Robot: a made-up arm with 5 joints.
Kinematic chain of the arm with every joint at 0, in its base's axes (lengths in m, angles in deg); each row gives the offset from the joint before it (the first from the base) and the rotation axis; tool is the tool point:
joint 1: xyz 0 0 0.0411 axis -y
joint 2: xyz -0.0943 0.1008 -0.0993 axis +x
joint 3: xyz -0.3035 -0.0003 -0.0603 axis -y
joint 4: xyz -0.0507 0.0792 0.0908 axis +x
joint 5: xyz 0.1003 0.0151 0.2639 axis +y
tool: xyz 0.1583 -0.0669 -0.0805
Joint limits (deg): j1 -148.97..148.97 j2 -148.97..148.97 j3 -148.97..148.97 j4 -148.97..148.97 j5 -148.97..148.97
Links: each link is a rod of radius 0.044 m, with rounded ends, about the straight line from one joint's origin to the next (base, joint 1, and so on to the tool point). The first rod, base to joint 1, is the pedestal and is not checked.
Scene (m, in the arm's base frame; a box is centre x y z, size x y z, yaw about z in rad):
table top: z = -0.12
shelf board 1: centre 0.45 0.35 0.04 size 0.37 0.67 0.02 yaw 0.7
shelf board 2: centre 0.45 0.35 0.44 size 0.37 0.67 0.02 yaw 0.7
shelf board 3: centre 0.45 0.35 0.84 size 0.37 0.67 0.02 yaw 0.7
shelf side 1: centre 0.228 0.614 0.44 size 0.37 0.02 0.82 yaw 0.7
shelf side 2: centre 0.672 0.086 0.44 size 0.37 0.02 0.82 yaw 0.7
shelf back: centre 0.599 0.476 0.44 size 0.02 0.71 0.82 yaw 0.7
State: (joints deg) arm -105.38 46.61 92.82 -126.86 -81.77
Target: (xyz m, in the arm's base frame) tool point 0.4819 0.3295 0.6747
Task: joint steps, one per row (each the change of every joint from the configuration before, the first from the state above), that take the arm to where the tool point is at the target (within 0.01 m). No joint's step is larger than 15 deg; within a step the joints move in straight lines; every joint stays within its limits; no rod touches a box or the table.
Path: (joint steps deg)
1: 11.35 7.45 -8.10 -7.37 7.33
2: 11.34 7.44 -8.10 -7.37 7.32
3: 11.35 7.45 -8.10 -7.37 7.33
4: -1.13 0.39 3.37 12.92 -2.20
5: -1.14 0.39 3.36 12.93 -2.20
6: -1.13 0.40 3.37 12.92 -2.20
7: -1.13 0.39 3.37 12.92 -2.20
8: -1.14 0.39 3.36 12.92 -2.20
9: -10.48 -4.77 5.45 7.56 -5.65
10: -10.47 -4.78 5.45 7.55 -5.64
11: -10.48 -4.78 5.45 7.55 -5.64

